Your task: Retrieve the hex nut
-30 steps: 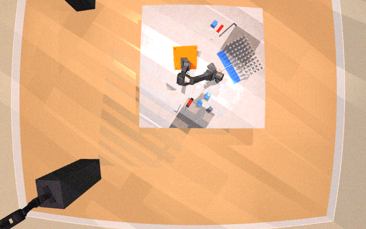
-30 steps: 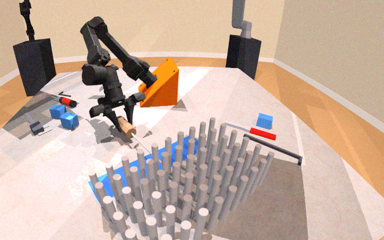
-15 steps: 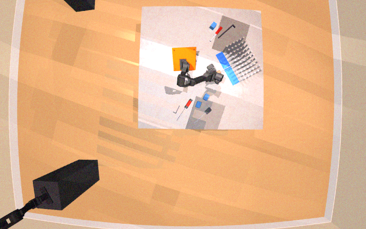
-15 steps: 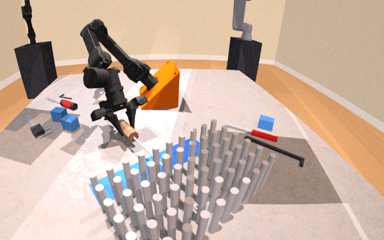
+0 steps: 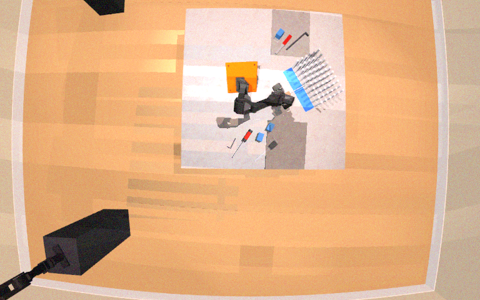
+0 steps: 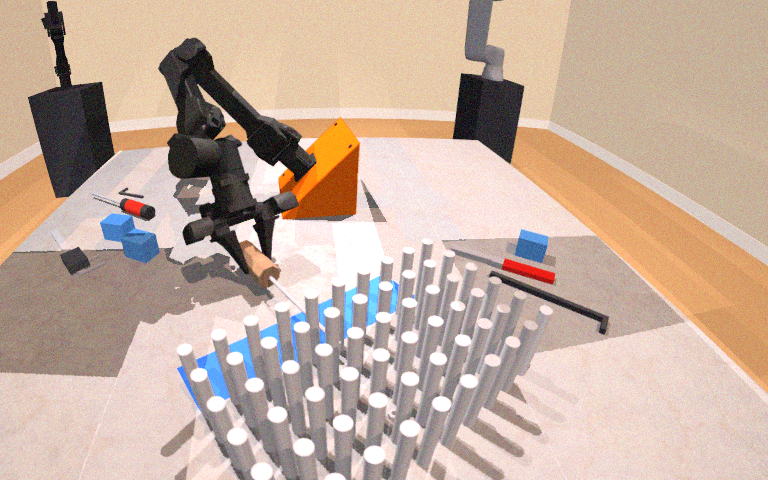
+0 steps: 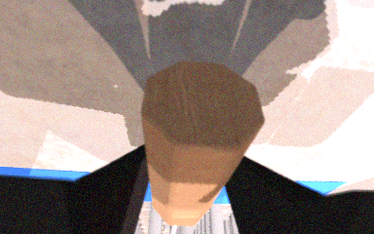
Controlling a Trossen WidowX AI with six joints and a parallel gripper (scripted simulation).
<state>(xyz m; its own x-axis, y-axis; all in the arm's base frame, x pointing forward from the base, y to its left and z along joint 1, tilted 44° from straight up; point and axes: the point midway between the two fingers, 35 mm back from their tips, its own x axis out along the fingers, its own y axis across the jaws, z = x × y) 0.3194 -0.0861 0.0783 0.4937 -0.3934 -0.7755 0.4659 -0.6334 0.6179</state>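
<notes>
The blue taped strip lies 120 mm ahead of my gripper tip, 60 mm to the left of it and 30 mm below it. From my gripper tip the other things lie so: hex nut: 280 mm ahead, 140 mm to the left, 30 mm below; wooden-handled pick: 90 mm ahead, 50 mm to the left.
</notes>
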